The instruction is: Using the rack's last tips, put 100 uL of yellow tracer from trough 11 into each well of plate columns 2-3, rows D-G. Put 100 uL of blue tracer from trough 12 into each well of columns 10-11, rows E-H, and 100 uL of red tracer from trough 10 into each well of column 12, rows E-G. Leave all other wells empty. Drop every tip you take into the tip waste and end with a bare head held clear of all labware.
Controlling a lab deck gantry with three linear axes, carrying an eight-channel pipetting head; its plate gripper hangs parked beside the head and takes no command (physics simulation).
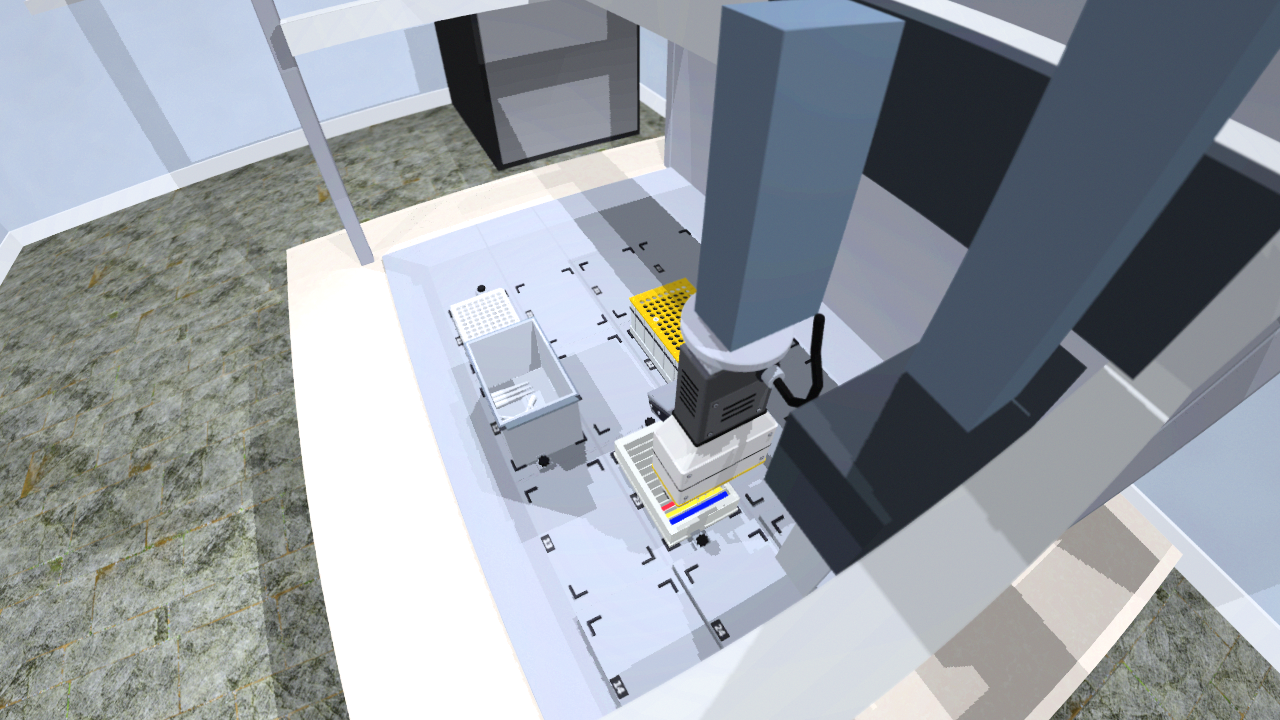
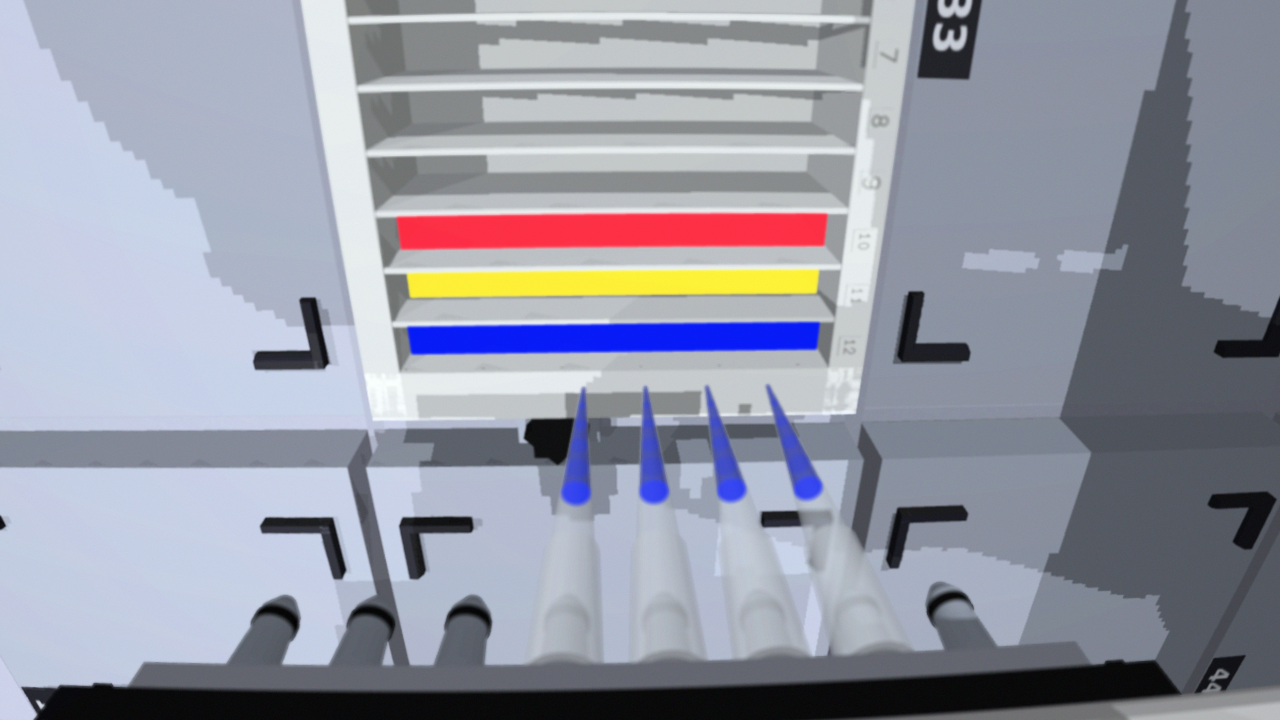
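The pipetting head (image 1: pixel 716 447) (image 2: pixel 626 702) is low over the trough block (image 1: pixel 631 447) (image 2: pixel 349 179). Four neighbouring channels carry clear tips (image 2: pixel 657 573) with blue liquid in their lower ends; three channels on the left and one on the right are bare. Tip ends appear beside the block's near rim, past trough 12. Red (image 2: pixel 613 231), yellow (image 2: pixel 613 283) and blue (image 2: pixel 613 338) tracer fill troughs 10, 11 and 12. The white plate (image 1: pixel 484 313) shows no colour. The yellow tip rack (image 1: pixel 657 308) is partly hidden by the head. The plate gripper's dark body (image 1: pixel 810 488) shows; its fingers are hidden.
The tip waste bin (image 1: pixel 544 420), with several white tips (image 1: pixel 512 394) inside, stands between the plate and the trough block. Black corner brackets (image 2: pixel 930 351) and knobs (image 1: pixel 543 461) dot the deck. A pale frame beam (image 1: pixel 966 528) crosses the right foreground.
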